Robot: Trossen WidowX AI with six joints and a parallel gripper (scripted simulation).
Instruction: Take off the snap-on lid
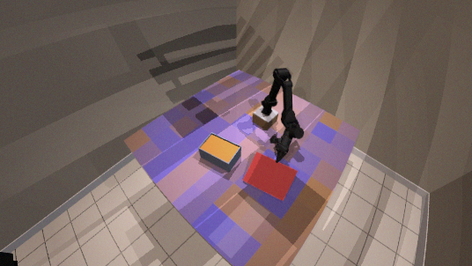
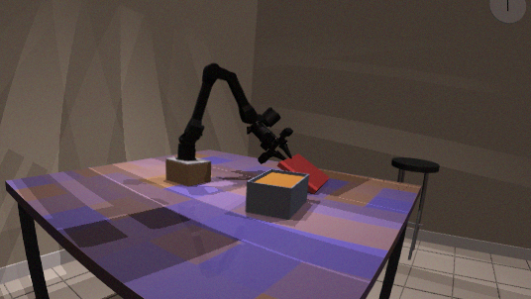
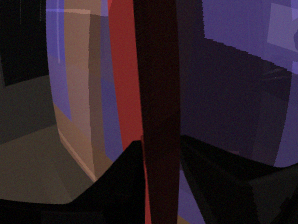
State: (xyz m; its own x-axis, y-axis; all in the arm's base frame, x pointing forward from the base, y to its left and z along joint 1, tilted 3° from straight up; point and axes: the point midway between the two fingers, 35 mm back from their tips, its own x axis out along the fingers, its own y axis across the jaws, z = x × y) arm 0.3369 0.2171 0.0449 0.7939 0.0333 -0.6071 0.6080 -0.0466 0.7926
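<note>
Now: gripper tip 70 mm short of the red lid and 40 mm above it. The rest, counted from my gripper tip: dark grey storage box (330 mm to the right, 70 mm ahead, 50 mm below).
</note>
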